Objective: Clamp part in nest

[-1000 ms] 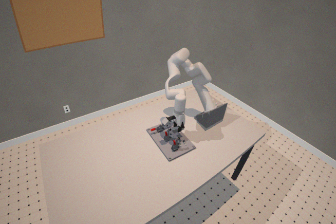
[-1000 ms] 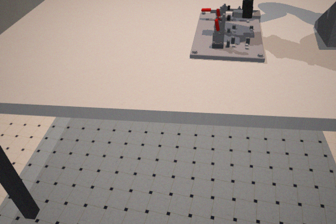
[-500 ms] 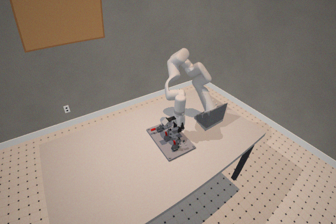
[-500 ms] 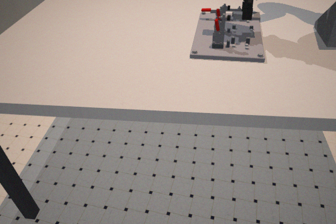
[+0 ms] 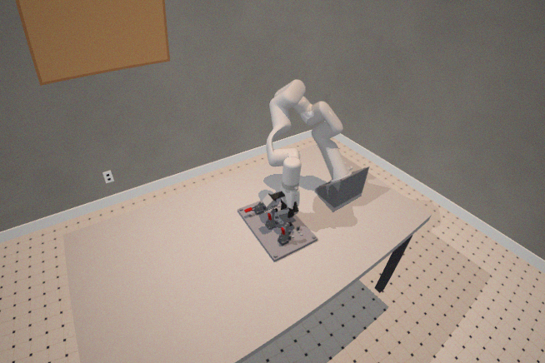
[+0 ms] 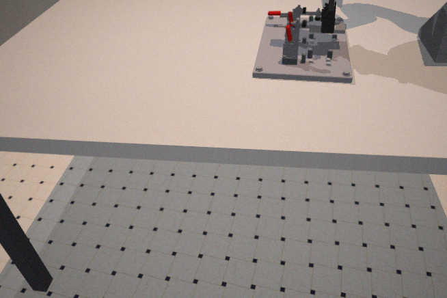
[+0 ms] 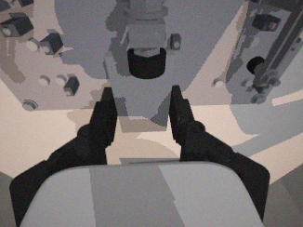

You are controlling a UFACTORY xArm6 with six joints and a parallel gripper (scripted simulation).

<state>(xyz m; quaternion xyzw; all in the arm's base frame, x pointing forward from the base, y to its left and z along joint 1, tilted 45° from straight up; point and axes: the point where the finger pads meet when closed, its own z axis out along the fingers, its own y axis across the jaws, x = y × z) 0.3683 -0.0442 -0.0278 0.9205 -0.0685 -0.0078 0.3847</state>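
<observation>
Now: the grey fixture plate 60 mm ahead of my hand, 10 mm to the right of it and 70 mm below it. Also, from my hand: flat grey part (20 mm below).
</observation>
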